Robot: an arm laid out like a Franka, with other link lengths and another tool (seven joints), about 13 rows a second.
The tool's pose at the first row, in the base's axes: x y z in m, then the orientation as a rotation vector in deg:
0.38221, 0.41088, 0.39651, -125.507, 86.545, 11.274
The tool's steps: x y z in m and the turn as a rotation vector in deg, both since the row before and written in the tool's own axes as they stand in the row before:
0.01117, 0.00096, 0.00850, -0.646, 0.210, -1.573
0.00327, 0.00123, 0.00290, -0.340, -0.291, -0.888
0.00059, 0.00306, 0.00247, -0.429, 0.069, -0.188
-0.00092, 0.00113, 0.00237, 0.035, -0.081, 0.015
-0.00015, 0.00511, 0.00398, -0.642, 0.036, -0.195
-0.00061, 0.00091, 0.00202, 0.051, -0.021, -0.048
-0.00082, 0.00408, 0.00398, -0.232, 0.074, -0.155
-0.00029, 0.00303, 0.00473, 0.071, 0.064, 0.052
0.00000, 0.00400, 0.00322, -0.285, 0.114, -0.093
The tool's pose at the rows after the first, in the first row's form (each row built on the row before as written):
0.38685, 0.40502, 0.38459, -127.212, 85.019, 11.051
0.38747, 0.40319, 0.38048, -127.978, 83.927, 11.348
0.38529, 0.40281, 0.37718, -128.476, 83.838, 11.545
0.38417, 0.40425, 0.37508, -128.404, 83.806, 11.611
0.38001, 0.40445, 0.37012, -129.061, 83.735, 12.008
0.37916, 0.40554, 0.36828, -129.045, 83.658, 11.977
0.37560, 0.40659, 0.36388, -129.366, 83.565, 12.027
0.37328, 0.40787, 0.35892, -129.301, 83.643, 11.918
0.37005, 0.40791, 0.35493, -129.638, 83.653, 11.985

